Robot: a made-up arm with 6 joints.
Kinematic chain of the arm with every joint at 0, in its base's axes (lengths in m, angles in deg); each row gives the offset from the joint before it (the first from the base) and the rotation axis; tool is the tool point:
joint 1: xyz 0 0 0.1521 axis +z
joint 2: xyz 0 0.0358 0 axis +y
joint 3: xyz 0 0 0.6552 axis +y
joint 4: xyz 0 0 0.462 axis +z
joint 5: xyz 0 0 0 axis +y
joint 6: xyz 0 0 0.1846 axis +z
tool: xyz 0 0 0
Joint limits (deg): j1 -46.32..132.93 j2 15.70..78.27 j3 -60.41..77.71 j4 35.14..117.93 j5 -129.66..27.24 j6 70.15..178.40
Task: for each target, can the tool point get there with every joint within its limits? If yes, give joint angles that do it. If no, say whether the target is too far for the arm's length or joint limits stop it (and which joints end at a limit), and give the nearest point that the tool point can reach.
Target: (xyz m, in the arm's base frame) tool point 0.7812 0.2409 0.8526
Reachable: yes | joints 27.53 37.10 31.33 85.26 -95.08 111.22
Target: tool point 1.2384 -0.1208 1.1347
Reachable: no: too far | nearest point 1.0173 -0.0992 0.9592 | short by 0.283 m
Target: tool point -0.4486 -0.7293 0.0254
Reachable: no: joint limits stop it (at a limit: joint 1, joint 2, joint 3, joint 4) | nearest point 0.4194 -0.6066 -0.1068 | short by 0.887 m
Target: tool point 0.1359 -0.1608 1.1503
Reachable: yes | joints -6.03 26.58 -42.73 83.45 -98.33 80.50
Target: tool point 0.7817 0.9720 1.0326
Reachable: no: too far | nearest point 0.6668 0.8291 0.9032 | short by 0.224 m
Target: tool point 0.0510 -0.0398 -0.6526
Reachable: no: joint limits stop it (at a limit: joint 2, joint 3, joint 4) | nearest point 0.6213 -0.4849 -0.2246 | short by 0.841 m
